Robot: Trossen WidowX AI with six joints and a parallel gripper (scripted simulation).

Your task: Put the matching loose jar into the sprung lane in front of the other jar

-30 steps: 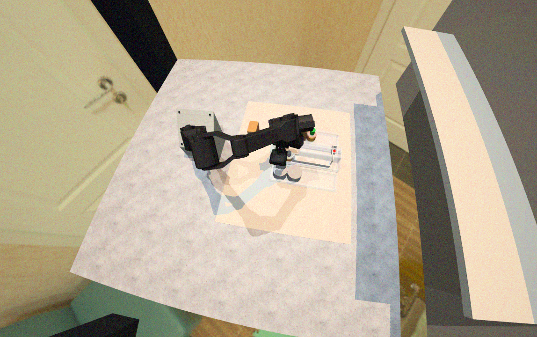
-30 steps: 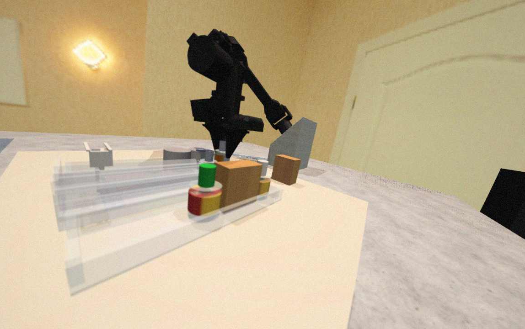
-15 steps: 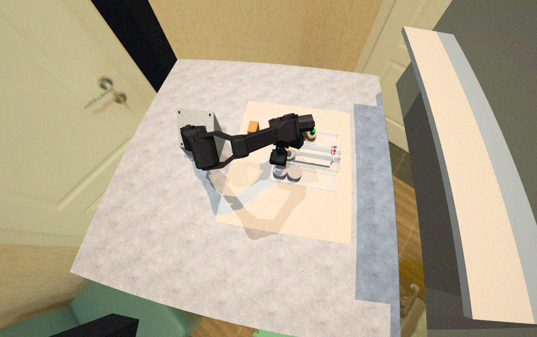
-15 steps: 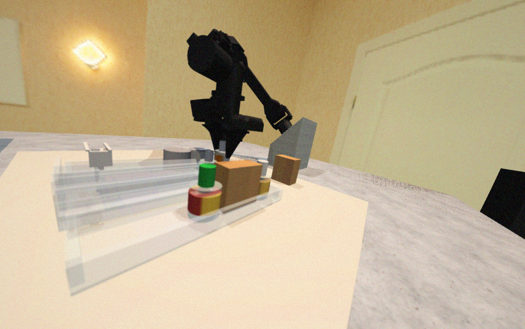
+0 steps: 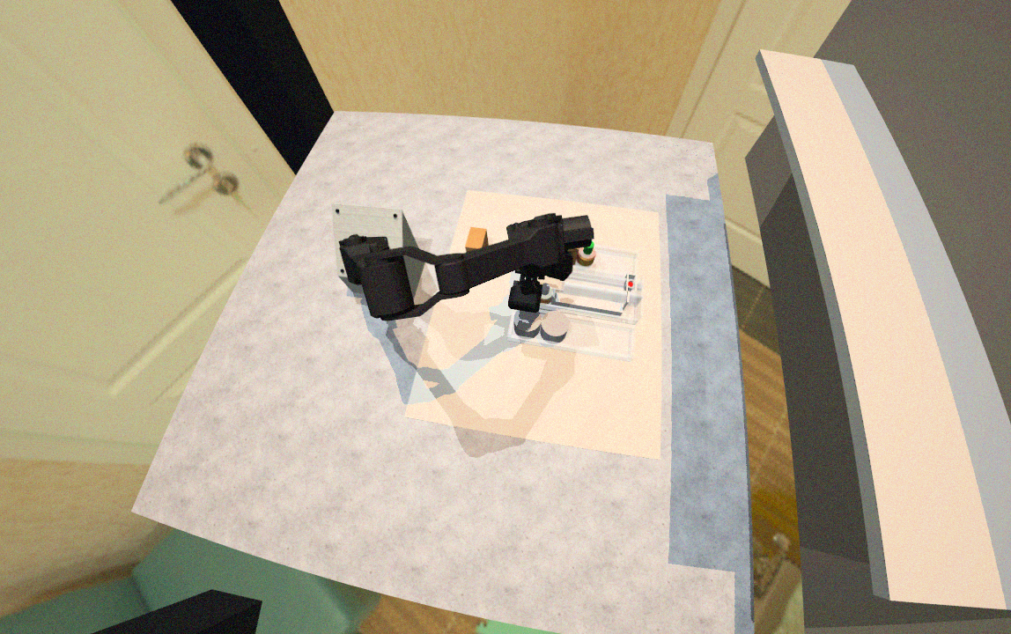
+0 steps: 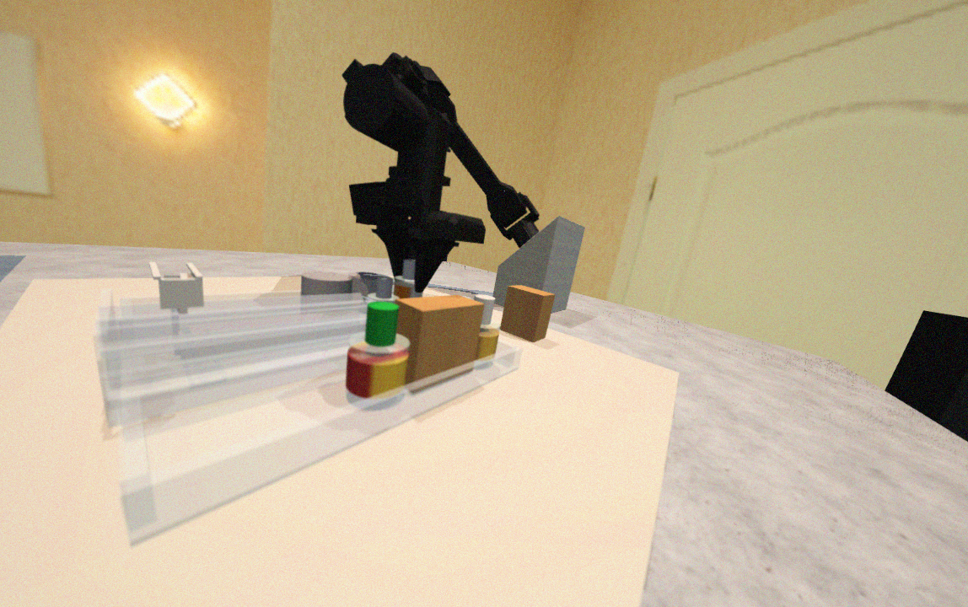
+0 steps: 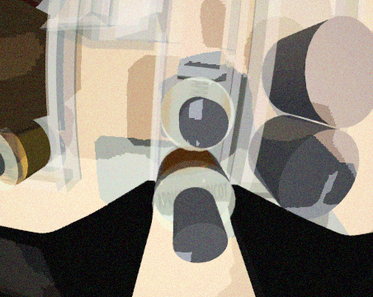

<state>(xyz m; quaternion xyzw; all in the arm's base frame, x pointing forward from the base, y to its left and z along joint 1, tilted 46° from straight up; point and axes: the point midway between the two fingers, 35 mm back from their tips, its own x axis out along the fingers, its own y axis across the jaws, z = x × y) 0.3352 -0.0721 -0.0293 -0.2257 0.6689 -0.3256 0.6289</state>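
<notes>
My gripper tip is 120 mm to the right of the brown box, 80 mm short of it and 10 mm above it. Round my gripper tip: clear sprung lane: 140 mm ahead, 30 mm below, 10 mm to the left; then grey pusher plate: 150 mm ahead, 10 mm to the left.
</notes>
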